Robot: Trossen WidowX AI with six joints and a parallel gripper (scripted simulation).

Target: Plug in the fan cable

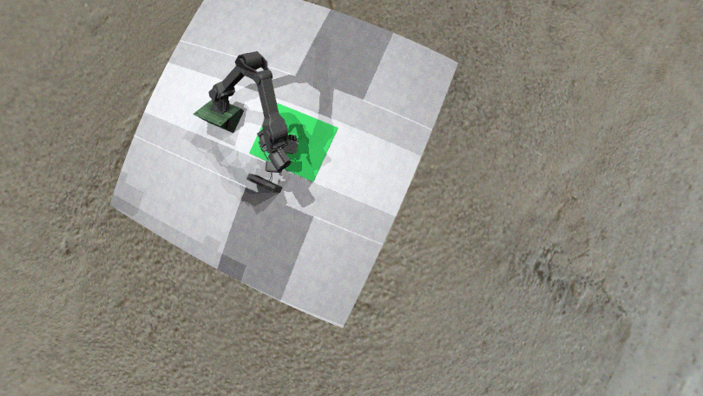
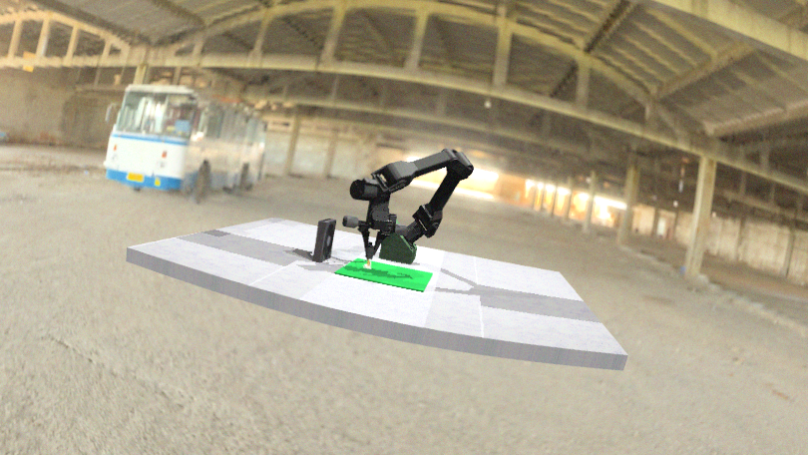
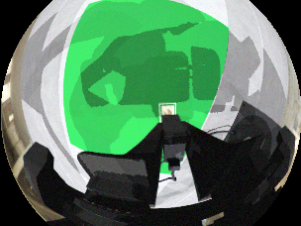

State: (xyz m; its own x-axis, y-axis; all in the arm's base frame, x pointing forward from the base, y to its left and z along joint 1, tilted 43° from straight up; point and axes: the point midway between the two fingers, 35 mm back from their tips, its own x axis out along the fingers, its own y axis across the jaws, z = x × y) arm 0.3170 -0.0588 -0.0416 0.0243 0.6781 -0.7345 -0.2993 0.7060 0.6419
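My gripper tip is 2 cm short of the green circuit board, 6 cm to the right of it and 6 cm above it. Also, from my gripper tip: black plug: 1 cm behind, 1 cm above; then black fan: 14 cm to the right, 2 cm above.
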